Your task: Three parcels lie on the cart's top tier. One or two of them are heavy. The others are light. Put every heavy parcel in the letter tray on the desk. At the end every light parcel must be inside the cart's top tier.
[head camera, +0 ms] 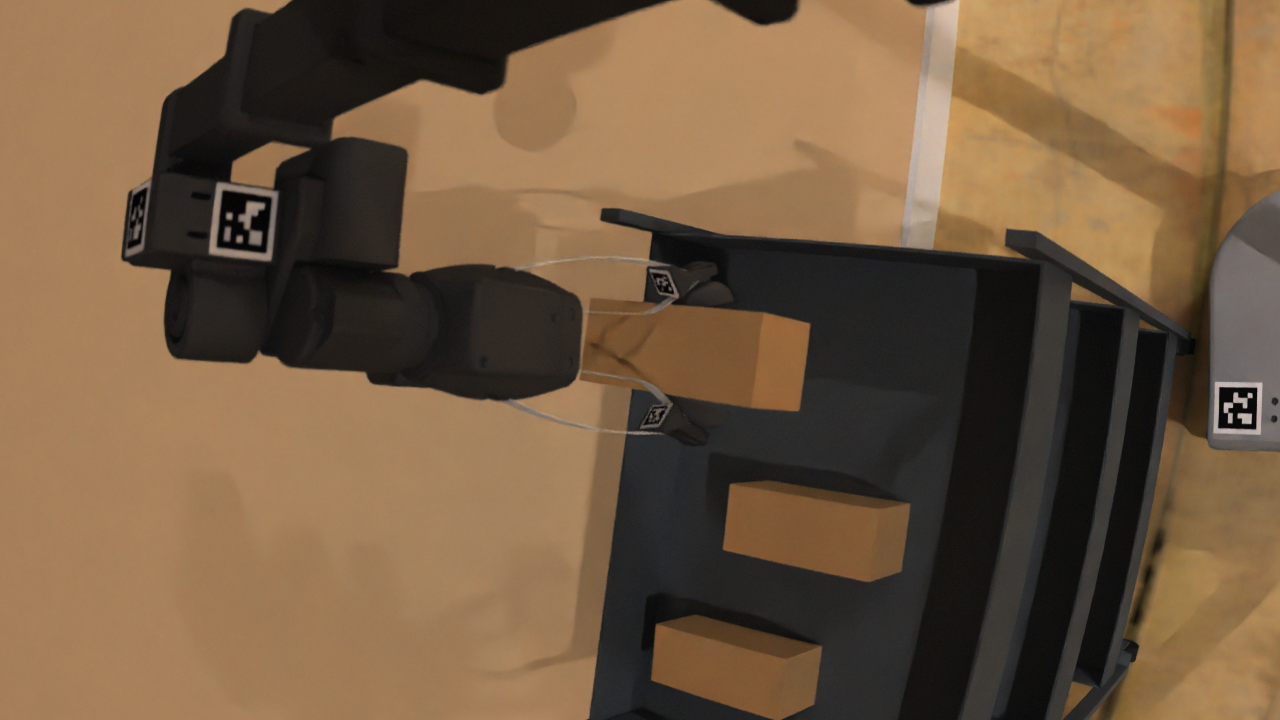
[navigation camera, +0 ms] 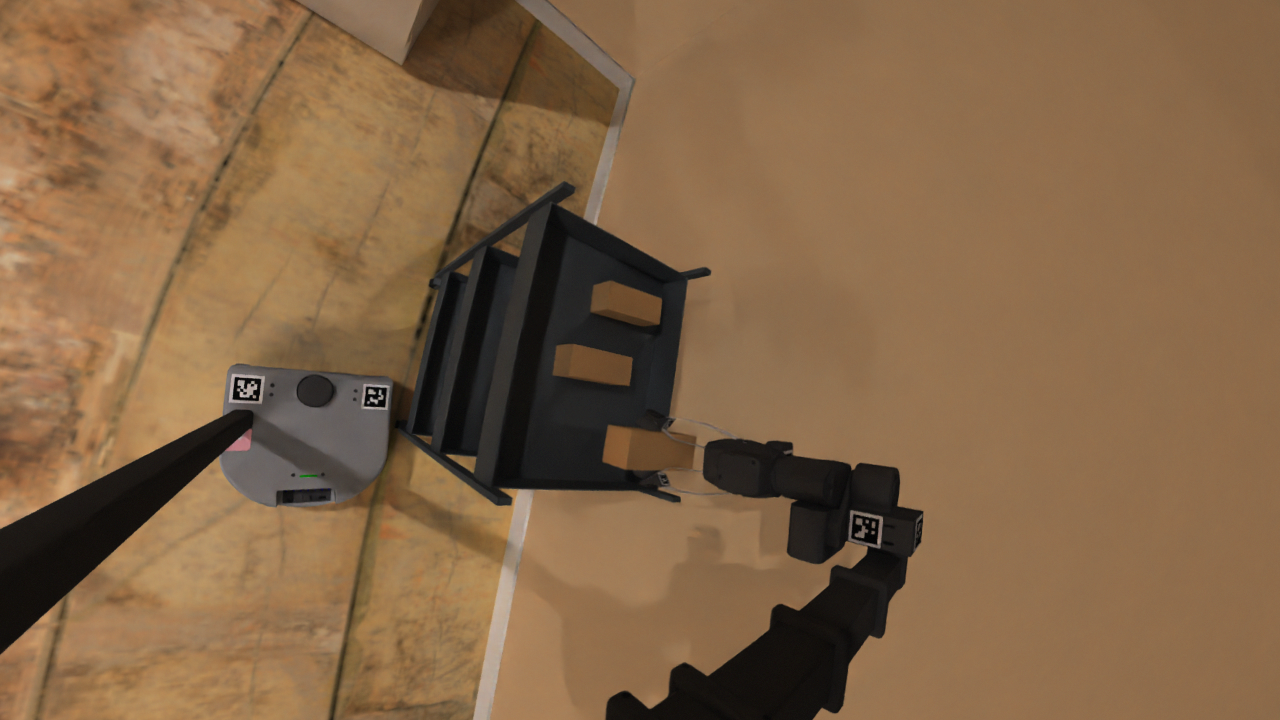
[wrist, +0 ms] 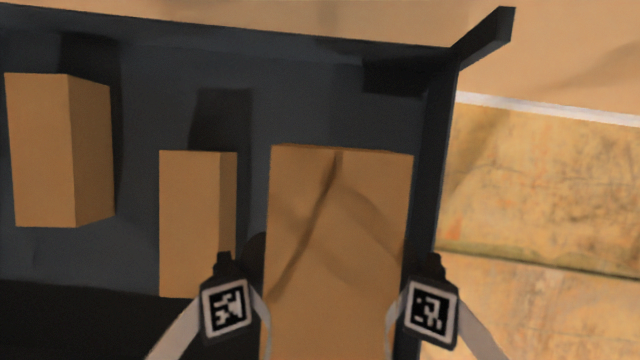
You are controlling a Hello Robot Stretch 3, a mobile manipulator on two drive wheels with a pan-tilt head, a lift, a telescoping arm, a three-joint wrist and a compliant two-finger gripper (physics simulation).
Path:
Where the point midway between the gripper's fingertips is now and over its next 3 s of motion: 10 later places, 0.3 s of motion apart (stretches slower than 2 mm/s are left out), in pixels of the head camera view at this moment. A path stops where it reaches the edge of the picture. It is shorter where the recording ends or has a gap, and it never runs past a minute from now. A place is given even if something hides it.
The gripper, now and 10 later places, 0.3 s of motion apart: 718,355; 659,354; 535,352; 478,350; 471,350; 521,351; 624,351; 635,348; 614,346; 607,345; 612,337

